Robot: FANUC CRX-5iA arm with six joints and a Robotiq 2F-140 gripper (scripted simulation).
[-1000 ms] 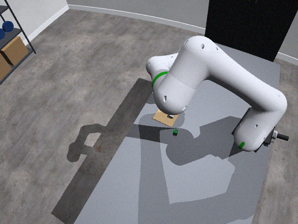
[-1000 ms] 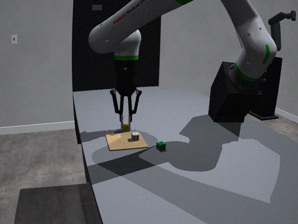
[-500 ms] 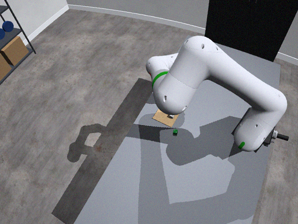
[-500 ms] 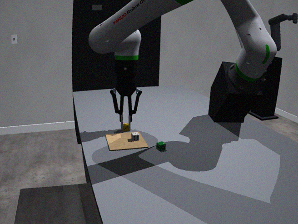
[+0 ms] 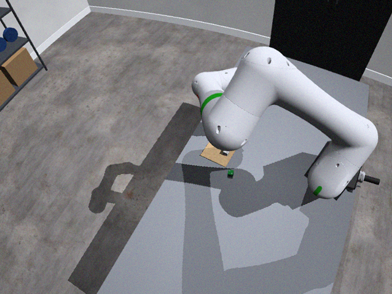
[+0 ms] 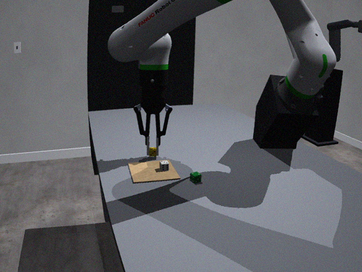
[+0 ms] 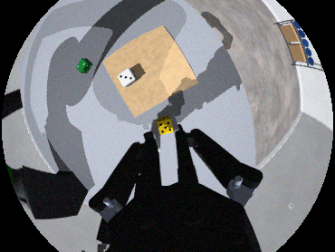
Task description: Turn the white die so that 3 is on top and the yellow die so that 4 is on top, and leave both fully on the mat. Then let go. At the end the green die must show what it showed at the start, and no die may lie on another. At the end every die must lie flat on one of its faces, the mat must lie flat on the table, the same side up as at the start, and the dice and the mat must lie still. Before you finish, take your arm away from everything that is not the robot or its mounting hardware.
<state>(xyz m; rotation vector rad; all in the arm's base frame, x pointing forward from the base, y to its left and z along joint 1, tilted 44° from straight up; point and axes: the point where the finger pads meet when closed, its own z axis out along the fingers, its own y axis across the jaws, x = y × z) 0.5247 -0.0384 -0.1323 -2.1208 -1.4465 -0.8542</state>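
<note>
My hand is 20 cm to the right of the green die, 9 cm past it and 3 cm above it. Also, from my hand: white die: 11 cm to the left, 3 cm below, 1 cm behind; tan mat: 11 cm to the left, 4 cm below, 2 cm ahead; yellow die: 2 cm below.
</note>
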